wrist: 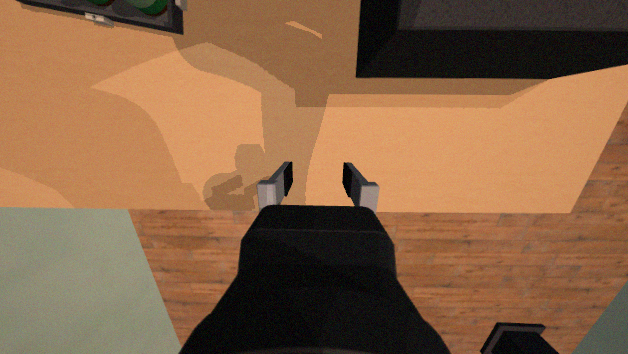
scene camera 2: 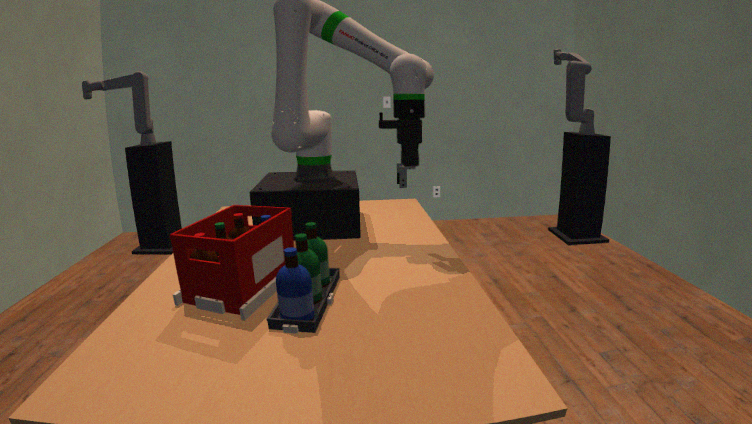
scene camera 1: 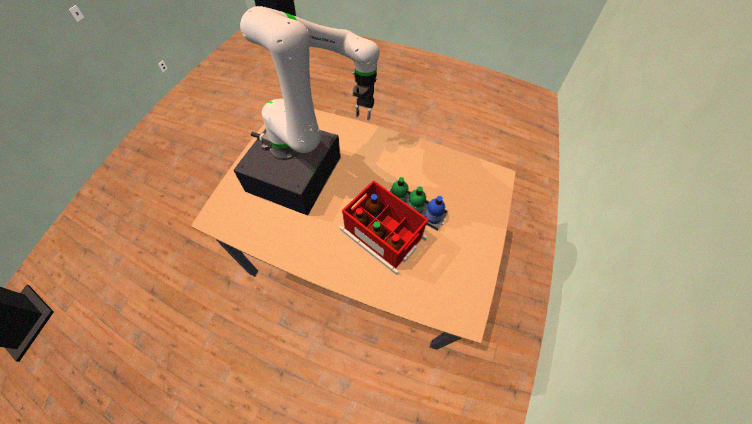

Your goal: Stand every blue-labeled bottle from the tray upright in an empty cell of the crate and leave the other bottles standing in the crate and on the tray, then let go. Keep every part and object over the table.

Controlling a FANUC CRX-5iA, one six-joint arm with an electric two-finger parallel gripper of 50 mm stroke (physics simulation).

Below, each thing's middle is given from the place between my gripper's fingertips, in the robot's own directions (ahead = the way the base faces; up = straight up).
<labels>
Now: hand 460 mm short of the blue bottle [scene camera 2: 293,281], 260 mm to the left of it and 100 mm above it.
</labels>
